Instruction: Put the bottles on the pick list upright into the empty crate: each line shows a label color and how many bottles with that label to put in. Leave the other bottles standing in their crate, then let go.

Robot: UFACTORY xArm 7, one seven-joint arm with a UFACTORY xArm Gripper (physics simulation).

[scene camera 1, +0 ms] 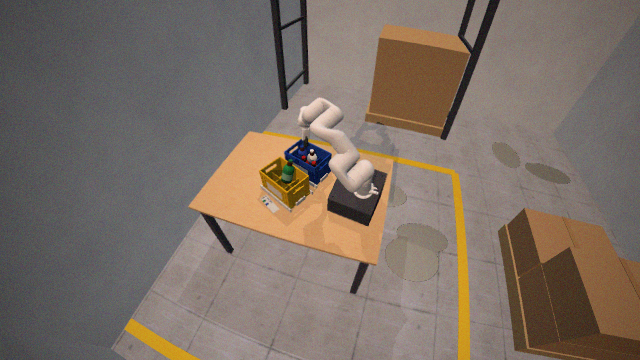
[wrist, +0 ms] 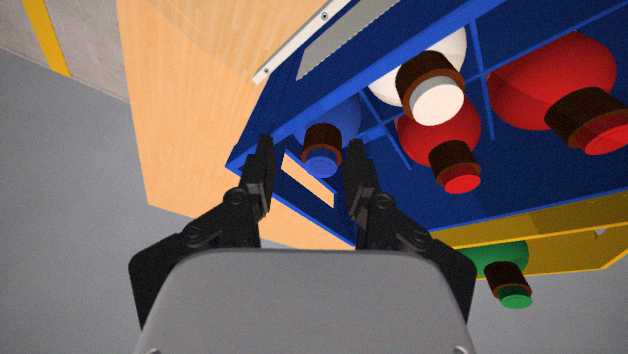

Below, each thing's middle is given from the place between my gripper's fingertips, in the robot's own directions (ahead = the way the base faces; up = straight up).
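Blue bottle [wrist: 323, 139]: my hand 90 mm above it, 20 mm short of it, 20 mm to the right of it. White bottle [wrist: 429, 87]: 90 mm below my hand, 70 mm behind it, 40 mm to the left of it. Green bottle [wrist: 501, 264]: 20 mm below my hand, 280 mm to the left of it.
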